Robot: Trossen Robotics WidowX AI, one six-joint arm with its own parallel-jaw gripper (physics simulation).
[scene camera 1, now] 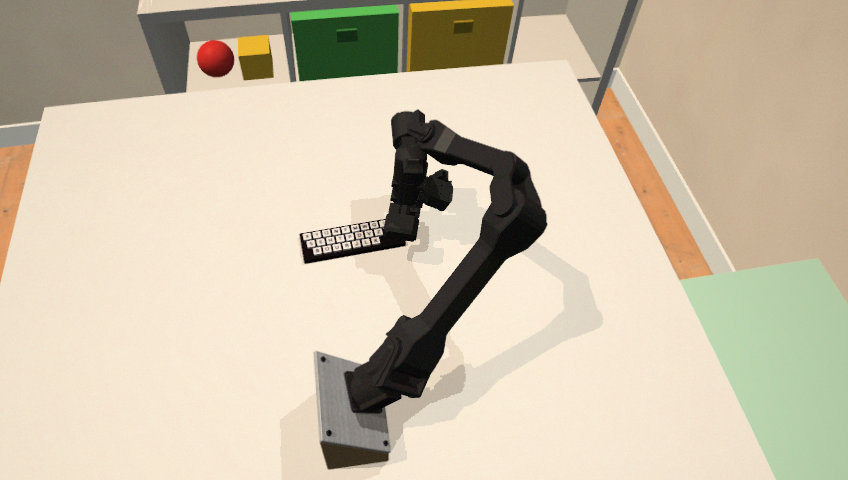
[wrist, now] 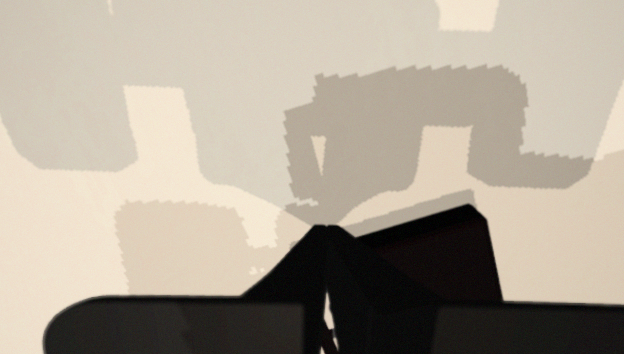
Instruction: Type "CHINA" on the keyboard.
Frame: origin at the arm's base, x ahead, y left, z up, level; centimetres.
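Seen in the pictures: gripper, between the fingertips: [wrist: 325, 237]; arm's base, origin of its link: [scene camera 1: 362, 392].
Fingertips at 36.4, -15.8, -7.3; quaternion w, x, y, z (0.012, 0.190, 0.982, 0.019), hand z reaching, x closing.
Offsets run from my fingertips to a thing's middle, as dx, dy, dz. "pt": to the spot under its first point. Level surfaces: height alone.
A small black keyboard {pt -2.0, +12.9, +0.9} [scene camera 1: 342, 239] with white letter keys in three rows lies slightly tilted on the table. Its right end is partly hidden behind my gripper [scene camera 1: 409, 236] [wrist: 327, 227], which is shut and empty and points down low at that end. In the wrist view, the dark corner of the keyboard {pt -3.7, +1.8, +0.4} [wrist: 450, 255] shows beside the closed fingertips, and the fingers cover the rest. The gripper's shadow runs close to the tips. Which key is under the tips, and whether they touch it, is hidden.
The arm's metal base block [scene camera 1: 351, 428] stands near the front of the table {dz -0.7} [scene camera 1: 148, 237]. Behind the table, a shelf unit [scene camera 1: 285, 50] holds a red ball [scene camera 1: 215, 58], a yellow block [scene camera 1: 255, 58], a green box [scene camera 1: 348, 53] and a yellow box [scene camera 1: 461, 47]. A pale green surface [scene camera 1: 779, 339] is at the right.
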